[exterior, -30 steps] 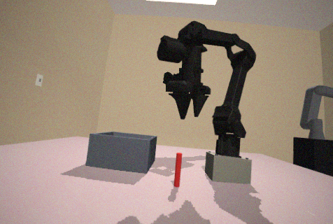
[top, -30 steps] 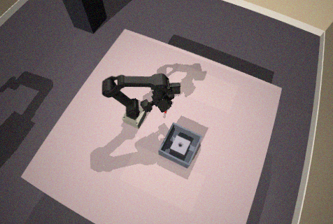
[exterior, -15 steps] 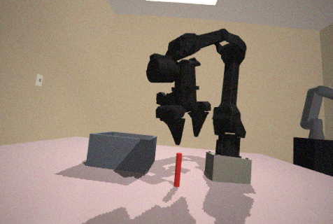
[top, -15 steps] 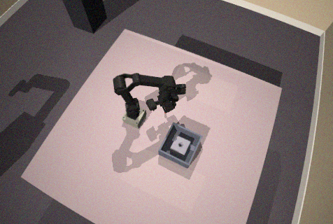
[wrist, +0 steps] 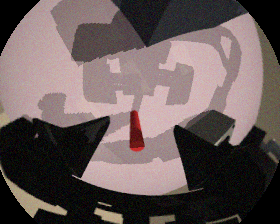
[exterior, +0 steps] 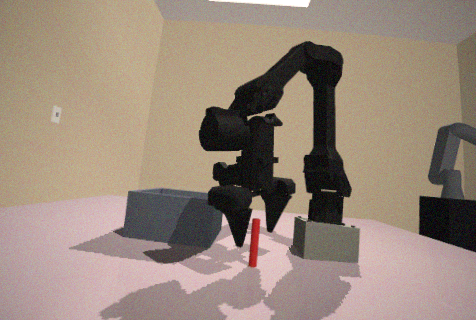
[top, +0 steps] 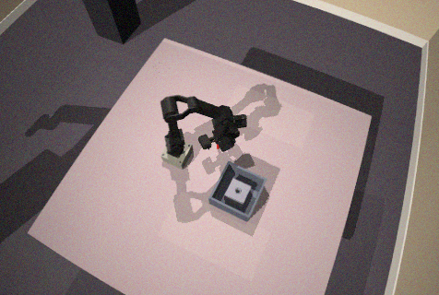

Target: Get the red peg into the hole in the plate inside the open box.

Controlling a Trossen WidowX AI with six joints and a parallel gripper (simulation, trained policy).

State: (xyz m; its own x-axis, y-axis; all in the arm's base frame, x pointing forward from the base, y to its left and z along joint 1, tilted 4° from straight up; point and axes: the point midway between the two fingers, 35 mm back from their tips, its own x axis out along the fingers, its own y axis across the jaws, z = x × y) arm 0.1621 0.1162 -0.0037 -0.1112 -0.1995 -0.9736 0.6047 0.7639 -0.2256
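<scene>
Right now the red peg is 1 cm to the left of my gripper tip. From my gripper tip the other things lie so: grey box: 18 cm ahead, 17 cm to the right, 2 cm below.
</scene>
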